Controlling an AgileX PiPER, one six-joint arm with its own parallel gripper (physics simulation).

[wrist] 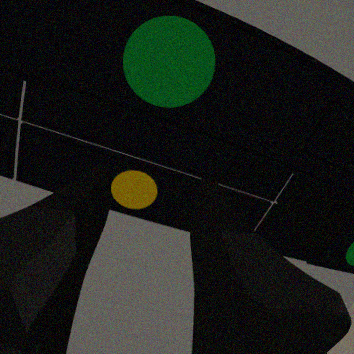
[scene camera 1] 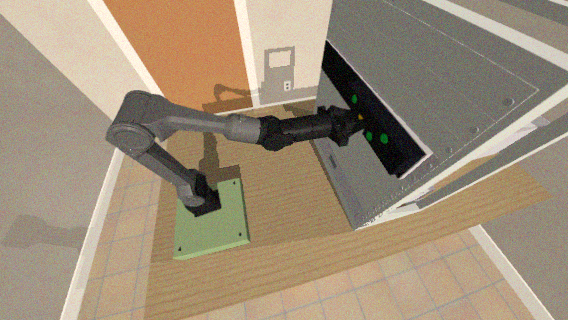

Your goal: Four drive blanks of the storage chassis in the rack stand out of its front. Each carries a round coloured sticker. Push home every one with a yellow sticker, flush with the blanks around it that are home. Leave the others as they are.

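In the scene view the dark front of the chassis bears green stickers and a yellow sticker by my fingertips. In the wrist view a large green sticker is above a thin pale line, the yellow sticker is below it, and part of another green sticker shows at the right edge. My gripper is at the front, with its dark fingers apart and the yellow sticker between them in view. Contact and how far each blank stands out are too dark to tell.
The arm's base stands on a green plate on the wooden table. A grey metal surface lies in front of the chassis blanks, and the large grey top cover is beyond them. An orange door is behind.
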